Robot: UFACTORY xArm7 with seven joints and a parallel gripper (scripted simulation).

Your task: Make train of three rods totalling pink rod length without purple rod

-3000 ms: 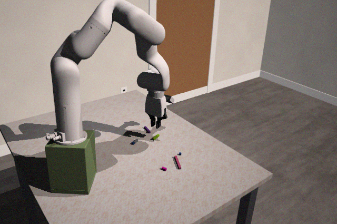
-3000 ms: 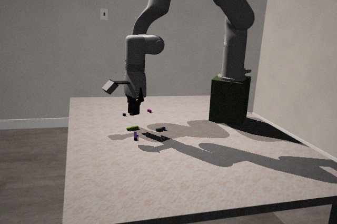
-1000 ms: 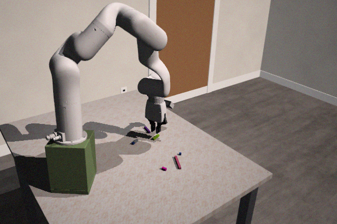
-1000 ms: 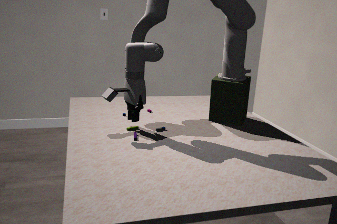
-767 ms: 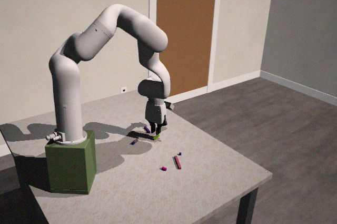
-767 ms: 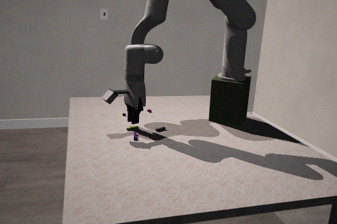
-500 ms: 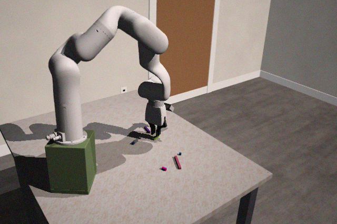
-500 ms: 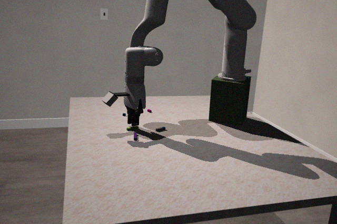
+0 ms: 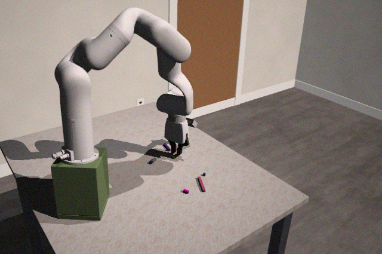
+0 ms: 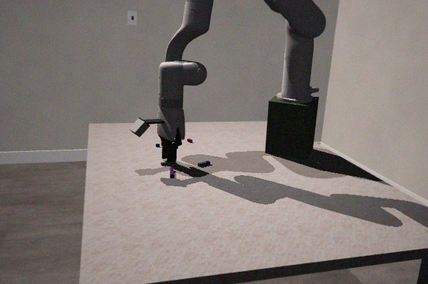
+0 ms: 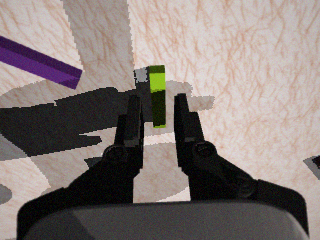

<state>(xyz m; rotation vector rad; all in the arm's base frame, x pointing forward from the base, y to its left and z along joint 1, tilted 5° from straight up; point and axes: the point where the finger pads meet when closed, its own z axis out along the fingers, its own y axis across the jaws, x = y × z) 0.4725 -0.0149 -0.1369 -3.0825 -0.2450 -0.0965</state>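
My hand is 3 cm above the lime rod. From my hand the other things lie so: pink rod: 9 cm behind, 22 cm to the right, 3 cm below; grey rod: 10 cm behind, 5 cm to the left, 3 cm below; purple rod: 2 cm ahead, 8 cm to the left, 3 cm below.
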